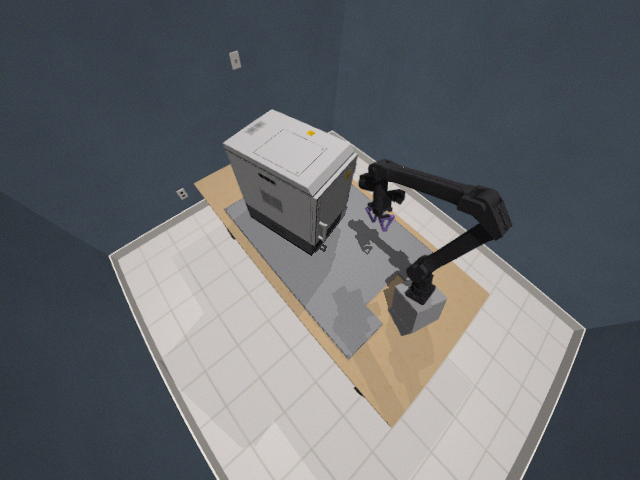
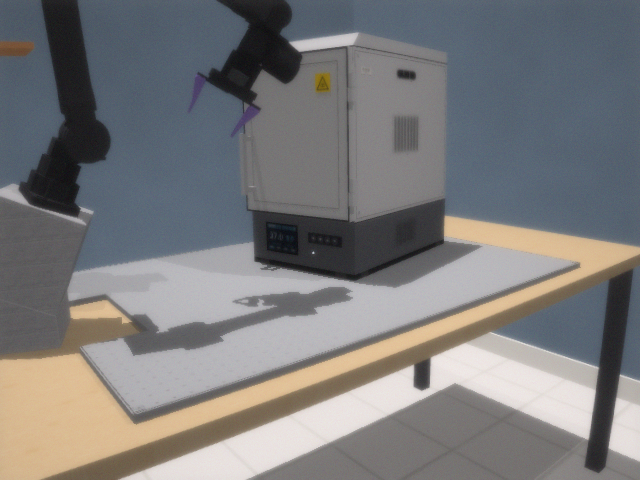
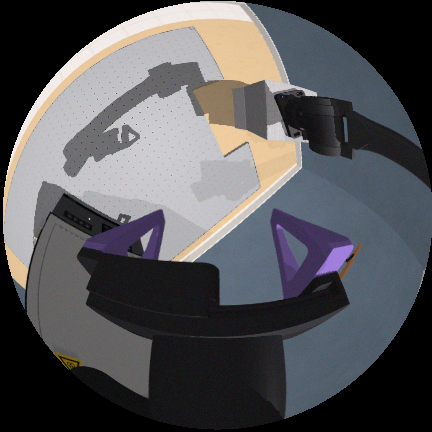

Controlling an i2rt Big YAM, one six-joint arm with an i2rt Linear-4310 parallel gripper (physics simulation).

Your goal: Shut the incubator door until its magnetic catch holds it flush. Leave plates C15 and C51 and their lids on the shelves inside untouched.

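Places are measured from the arm's base along level axes (x down, y back, z left), in centimetres.
Where they show: gripper, fingertip midpoint: (image 1: 378, 226) (image 2: 209, 125) (image 3: 217, 214); arm's base, origin of the base link: (image 1: 420, 291) (image 2: 47, 202) (image 3: 294, 112).
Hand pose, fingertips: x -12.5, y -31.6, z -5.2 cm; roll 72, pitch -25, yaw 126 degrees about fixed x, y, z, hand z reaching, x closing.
Each offset is from my fingertips to the top centre of the thing. "spot": to the spot under its first point. Level surfaces: height alone.
The white incubator @[dz +6.0, dx -19.3, dy -47.7 cm] (image 1: 281, 191) (image 2: 398, 180) stands on the grey board. Its door (image 1: 333, 193) (image 2: 297, 139) (image 3: 90, 300) lies against the cabinet front, with no clear gap visible. The catch itself does not show. The door's upright bar handle @[spot: dz +15.5, dx +6.4, dy -18.3 cm] (image 1: 323, 230) (image 2: 247, 165) is on the edge away from the hinges. My gripper (image 1: 379, 223) (image 2: 210, 124) (image 3: 217, 214) is open and empty, with its purple fingers spread. It hangs in front of the door, above the board, and apart from the handle. Plates C15 and C51 and their lids are hidden behind the door.
The perforated grey board @[dx +35.7 cm] (image 1: 294, 268) (image 2: 444, 289) (image 3: 165, 120) lies on the wooden table @[dx +37.0 cm] (image 1: 444, 351) (image 2: 41, 403) (image 3: 240, 42). The arm's grey pedestal (image 1: 416, 312) (image 2: 33, 279) (image 3: 252, 110) stands at the table's other end. The incubator's dark base @[spot: dz -6.4, dx +28.2, dy -26.7 cm] (image 2: 330, 245) carries a display and buttons.
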